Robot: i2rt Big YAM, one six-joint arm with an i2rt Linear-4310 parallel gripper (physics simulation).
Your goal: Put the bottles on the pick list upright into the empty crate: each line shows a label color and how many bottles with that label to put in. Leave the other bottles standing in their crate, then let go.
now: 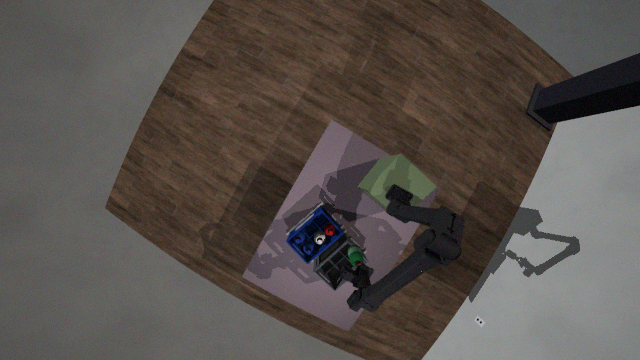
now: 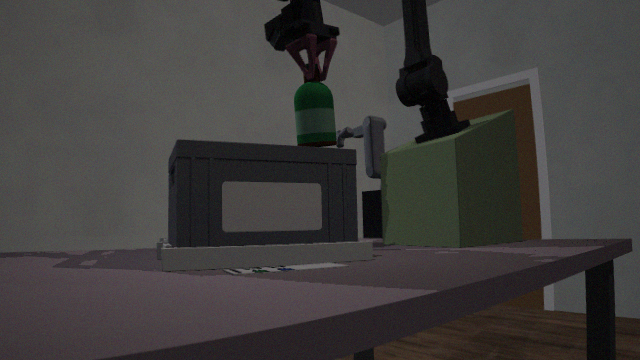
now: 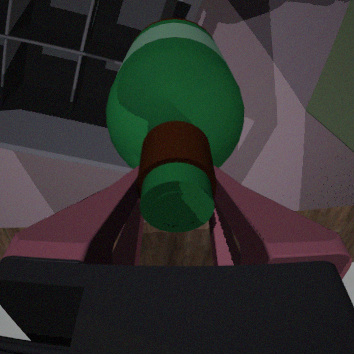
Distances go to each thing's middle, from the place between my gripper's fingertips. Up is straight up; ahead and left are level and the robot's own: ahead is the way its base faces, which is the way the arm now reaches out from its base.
My hand is 5 cm above the green bottle (image 2: 314,109), 2 cm to the left of it and 1 cm past it.
